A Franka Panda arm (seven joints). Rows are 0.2 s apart.
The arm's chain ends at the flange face. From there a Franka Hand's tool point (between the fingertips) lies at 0.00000 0.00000 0.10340 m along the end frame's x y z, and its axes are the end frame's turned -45 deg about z.
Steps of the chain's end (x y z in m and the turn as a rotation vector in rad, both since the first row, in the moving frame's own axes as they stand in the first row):
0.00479 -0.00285 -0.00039 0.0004 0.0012 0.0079
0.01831 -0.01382 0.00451 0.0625 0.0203 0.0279
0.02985 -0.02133 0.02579 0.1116 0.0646 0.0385
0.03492 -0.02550 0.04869 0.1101 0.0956 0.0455
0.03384 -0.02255 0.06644 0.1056 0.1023 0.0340
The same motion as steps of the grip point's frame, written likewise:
0.00552 0.00143 -0.00039 -0.0006 0.0011 0.0079
0.02881 0.00018 0.00429 0.0298 0.0585 0.0279
0.04910 0.00285 0.02493 0.0332 0.1246 0.0385
0.05773 0.00595 0.04759 0.0103 0.1455 0.0455
0.05502 0.00800 0.06532 0.0023 0.1470 0.0340

